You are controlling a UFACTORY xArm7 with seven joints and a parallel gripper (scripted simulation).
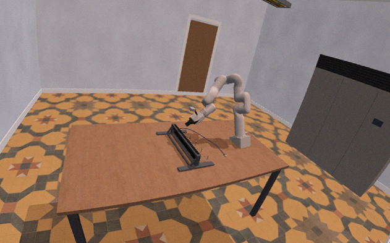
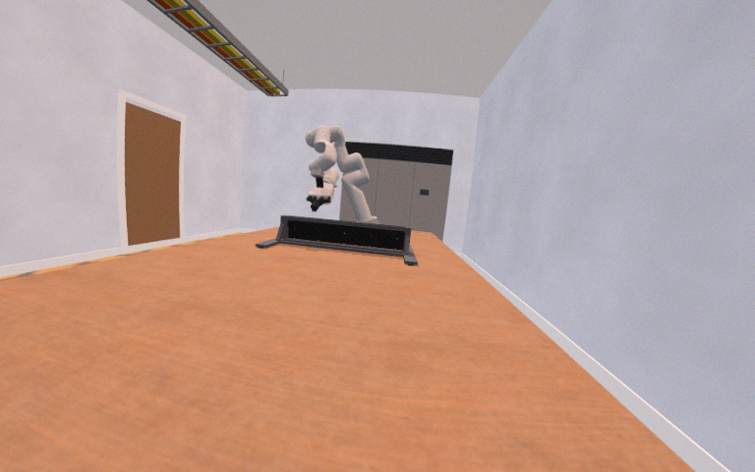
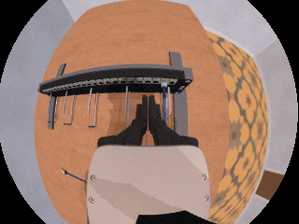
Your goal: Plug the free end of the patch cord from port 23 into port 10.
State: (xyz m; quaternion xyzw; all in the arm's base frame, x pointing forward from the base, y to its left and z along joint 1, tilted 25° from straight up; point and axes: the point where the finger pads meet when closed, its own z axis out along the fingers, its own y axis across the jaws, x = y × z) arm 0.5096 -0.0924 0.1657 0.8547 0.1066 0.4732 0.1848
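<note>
Right now my hand is 33 cm to the right of the patch cord plug, 22 cm past it and 14 cm above it.
</note>
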